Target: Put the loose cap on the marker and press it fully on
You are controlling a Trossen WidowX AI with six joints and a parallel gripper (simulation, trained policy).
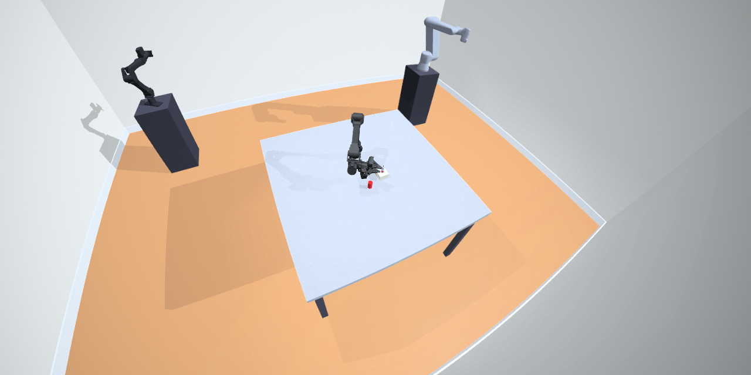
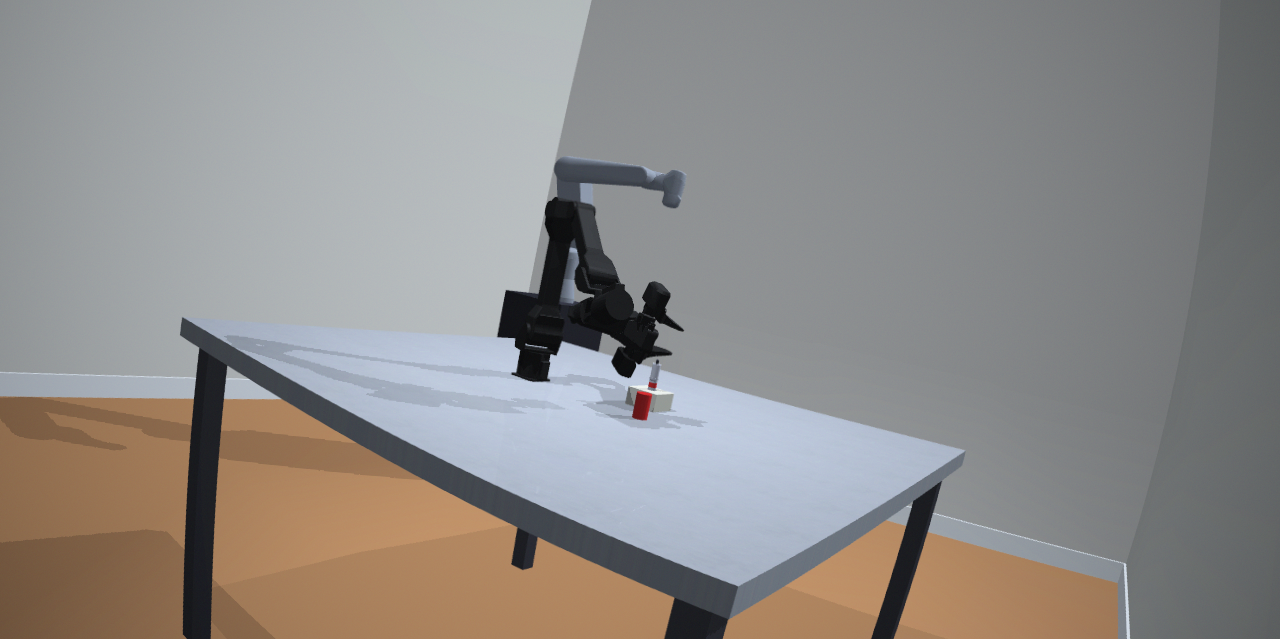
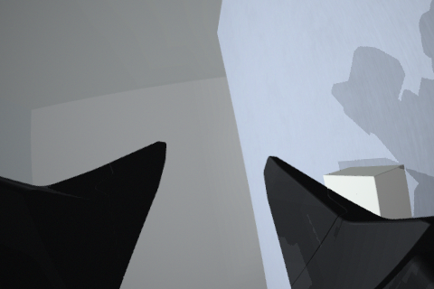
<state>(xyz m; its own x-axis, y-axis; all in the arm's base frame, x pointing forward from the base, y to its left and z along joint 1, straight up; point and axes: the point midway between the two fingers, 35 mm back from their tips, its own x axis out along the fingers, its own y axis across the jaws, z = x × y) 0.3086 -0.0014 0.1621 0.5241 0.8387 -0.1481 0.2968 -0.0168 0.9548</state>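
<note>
My gripper tip is 130 mm above the red cap, 60 mm to the left of it and 10 mm past it. The rest, counted from my gripper tip: white holder block (140 mm below, 70 mm behind, 60 mm to the left).
</note>
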